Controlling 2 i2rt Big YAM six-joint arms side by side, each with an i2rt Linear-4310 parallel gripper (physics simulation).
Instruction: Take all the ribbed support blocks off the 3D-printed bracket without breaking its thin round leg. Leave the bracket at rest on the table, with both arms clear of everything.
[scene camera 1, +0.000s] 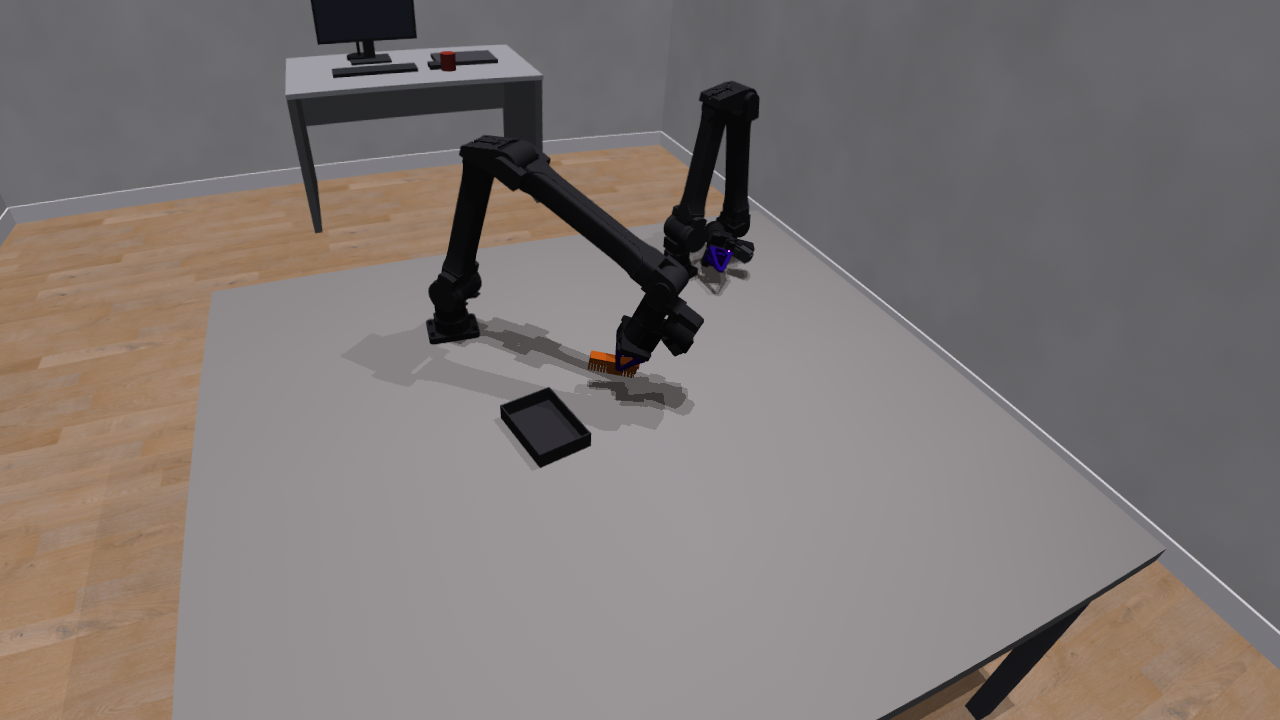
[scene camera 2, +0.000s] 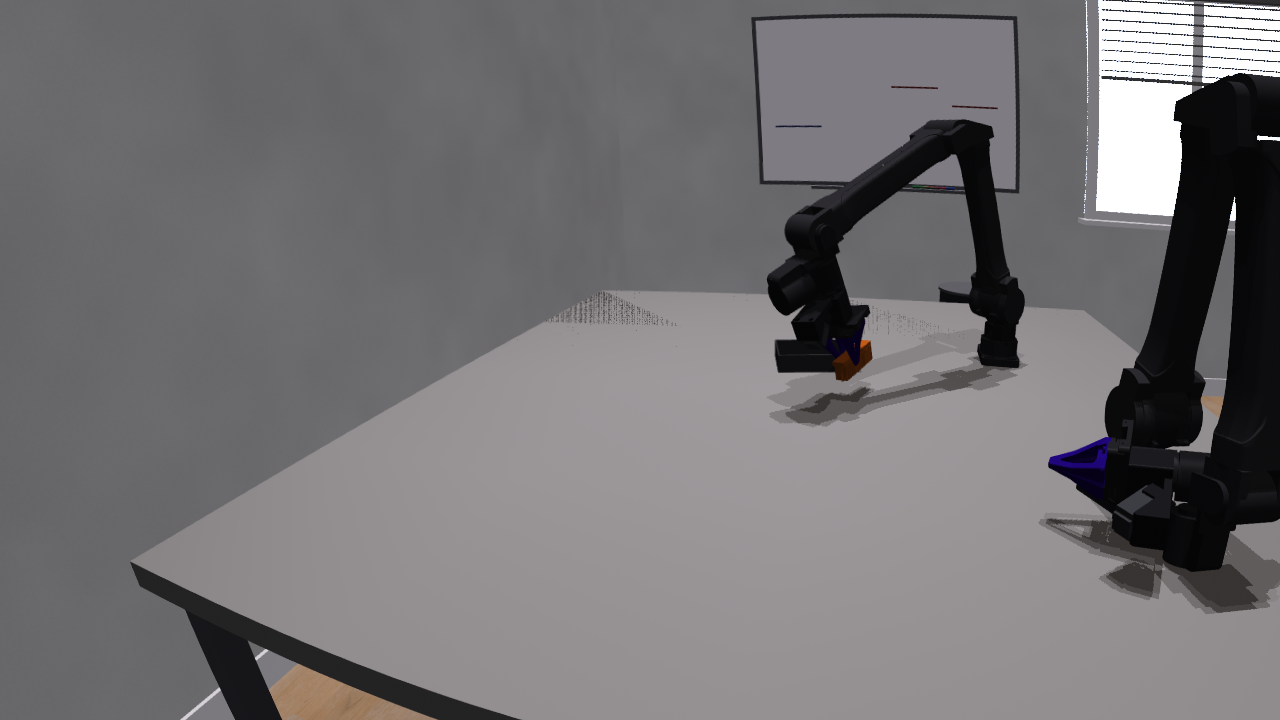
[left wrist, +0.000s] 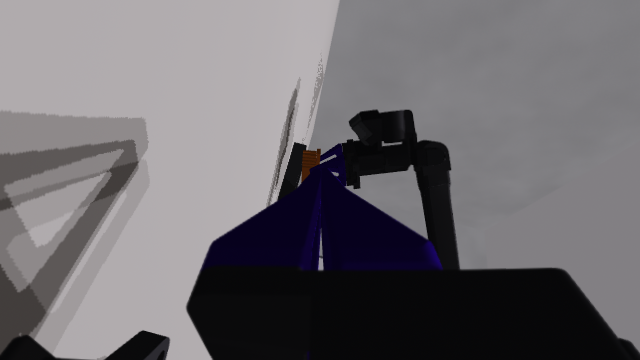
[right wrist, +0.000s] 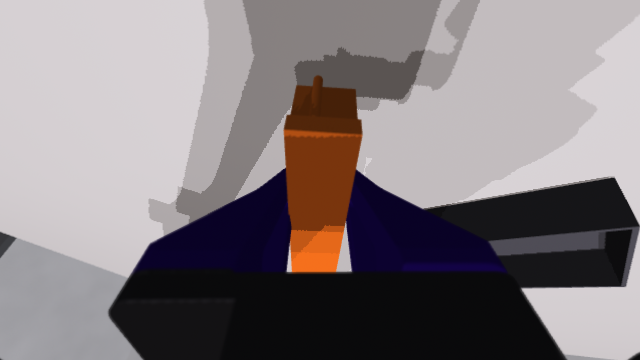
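The orange bracket is held above the table by my right gripper, which is shut on it. Ribbed support material shows along its underside in scene camera 1 and in the left wrist view. The thin round leg stands out at the bracket's far end and looks whole. How many support blocks are on it cannot be told. My left gripper is shut and empty, low over the table near its own arm's base, well apart from the bracket.
A black open tray stands on the table near the bracket. In scene camera 1, a desk with a monitor and a red cup stands behind, and a wall runs along the right.
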